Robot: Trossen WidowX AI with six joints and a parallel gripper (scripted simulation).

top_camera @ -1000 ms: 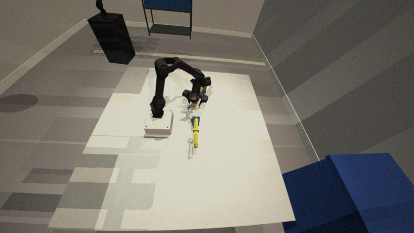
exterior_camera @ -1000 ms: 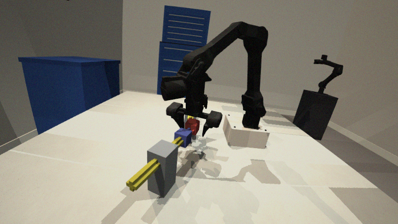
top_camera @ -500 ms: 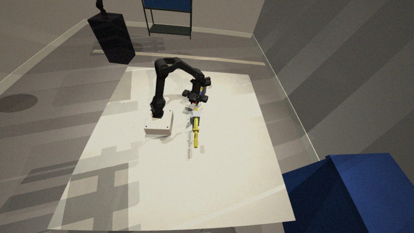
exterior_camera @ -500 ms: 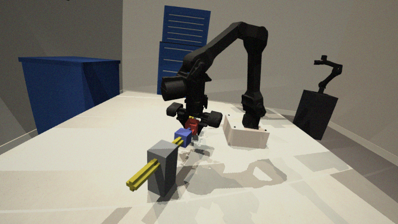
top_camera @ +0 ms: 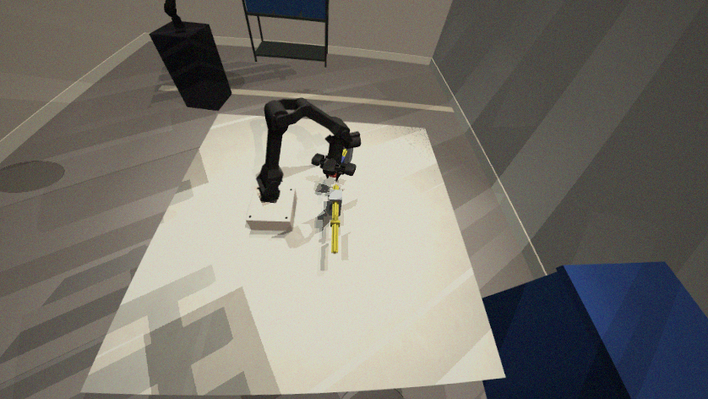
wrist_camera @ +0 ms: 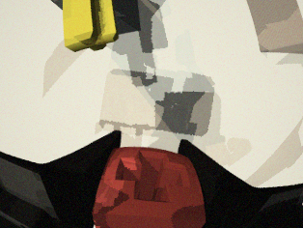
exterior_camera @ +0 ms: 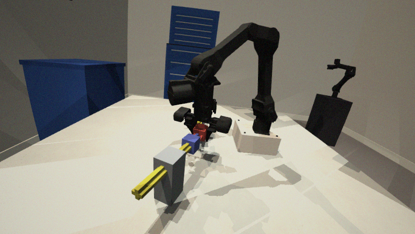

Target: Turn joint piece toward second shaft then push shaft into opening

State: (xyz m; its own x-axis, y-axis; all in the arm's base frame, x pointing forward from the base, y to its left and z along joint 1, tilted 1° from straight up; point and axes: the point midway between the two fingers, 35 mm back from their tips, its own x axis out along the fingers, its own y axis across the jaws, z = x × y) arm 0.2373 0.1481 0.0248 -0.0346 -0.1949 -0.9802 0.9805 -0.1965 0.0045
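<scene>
Right now the red yoke is 2 cm to the left of my gripper tip and 4 cm above it.
</scene>
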